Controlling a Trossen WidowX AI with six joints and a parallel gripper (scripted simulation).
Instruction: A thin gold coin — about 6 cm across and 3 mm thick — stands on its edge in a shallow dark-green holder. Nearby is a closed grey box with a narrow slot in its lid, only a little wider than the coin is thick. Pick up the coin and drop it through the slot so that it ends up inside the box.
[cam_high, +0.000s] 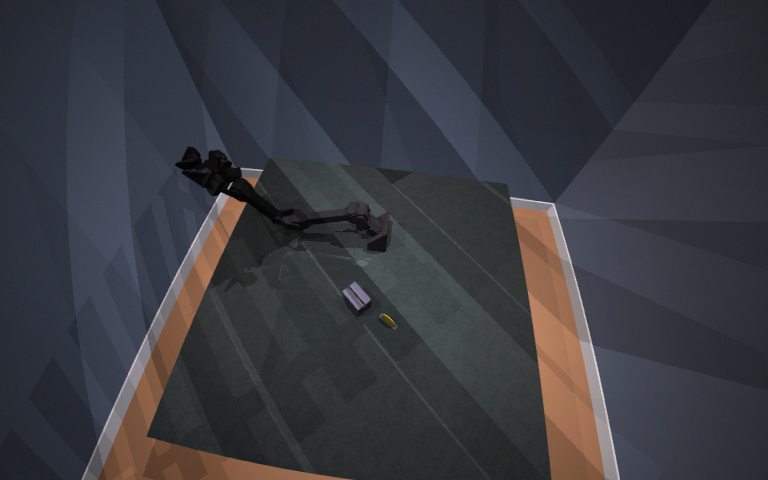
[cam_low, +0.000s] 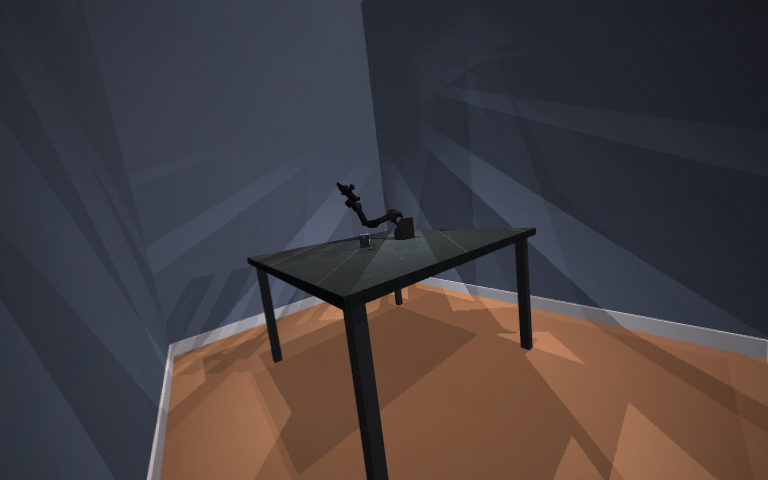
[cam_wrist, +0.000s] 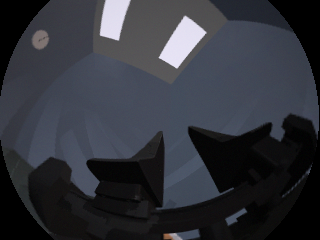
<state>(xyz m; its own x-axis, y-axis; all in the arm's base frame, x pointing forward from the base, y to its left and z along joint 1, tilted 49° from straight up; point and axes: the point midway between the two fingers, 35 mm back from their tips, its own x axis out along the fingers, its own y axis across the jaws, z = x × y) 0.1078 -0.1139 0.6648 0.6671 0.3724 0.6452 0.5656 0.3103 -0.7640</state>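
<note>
My gripper tip is now 66 cm to the right of the gold coin, 44 cm above it and 24 cm short of it.
</note>
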